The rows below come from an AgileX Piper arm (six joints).
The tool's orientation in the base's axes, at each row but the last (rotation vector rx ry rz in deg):
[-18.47 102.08 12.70]
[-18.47 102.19 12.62]
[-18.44 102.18 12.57]
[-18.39 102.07 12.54]
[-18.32 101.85 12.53]
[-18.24 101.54 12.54]
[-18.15 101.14 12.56]
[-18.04 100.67 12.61]
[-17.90 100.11 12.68]
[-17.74 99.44 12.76]
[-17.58 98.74 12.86]
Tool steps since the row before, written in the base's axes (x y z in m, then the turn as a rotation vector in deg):
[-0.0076 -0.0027 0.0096 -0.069 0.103 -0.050]
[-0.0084 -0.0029 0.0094 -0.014 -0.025 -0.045]
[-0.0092 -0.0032 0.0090 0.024 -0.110 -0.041]
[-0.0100 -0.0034 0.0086 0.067 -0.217 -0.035]
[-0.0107 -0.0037 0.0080 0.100 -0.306 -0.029]
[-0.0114 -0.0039 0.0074 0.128 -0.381 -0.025]
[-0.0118 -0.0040 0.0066 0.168 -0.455 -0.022]
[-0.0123 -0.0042 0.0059 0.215 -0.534 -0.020]
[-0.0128 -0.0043 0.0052 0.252 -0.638 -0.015]
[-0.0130 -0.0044 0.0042 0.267 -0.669 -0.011]
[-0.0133 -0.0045 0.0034 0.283 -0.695 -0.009]
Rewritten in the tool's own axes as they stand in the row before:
[-0.0075 -0.0002 -0.0101 0.053 0.121 -0.019]
[-0.0071 -0.0002 -0.0108 0.049 -0.018 -0.010]
[-0.0065 -0.0002 -0.0116 0.046 -0.111 -0.003]
[-0.0059 -0.0001 -0.0123 0.041 -0.226 0.001]
[-0.0052 -0.0001 -0.0128 0.037 -0.321 0.002]
[-0.0045 -0.0001 -0.0134 0.035 -0.401 0.003]
[-0.0038 0.0000 -0.0136 0.031 -0.484 0.016]
[-0.0031 -0.0001 -0.0139 0.027 -0.574 0.034]
[-0.0024 0.0000 -0.0143 0.025 -0.685 0.034]
[-0.0016 0.0000 -0.0143 0.021 -0.719 0.038]
[-0.0009 0.0000 -0.0144 0.019 -0.749 0.044]

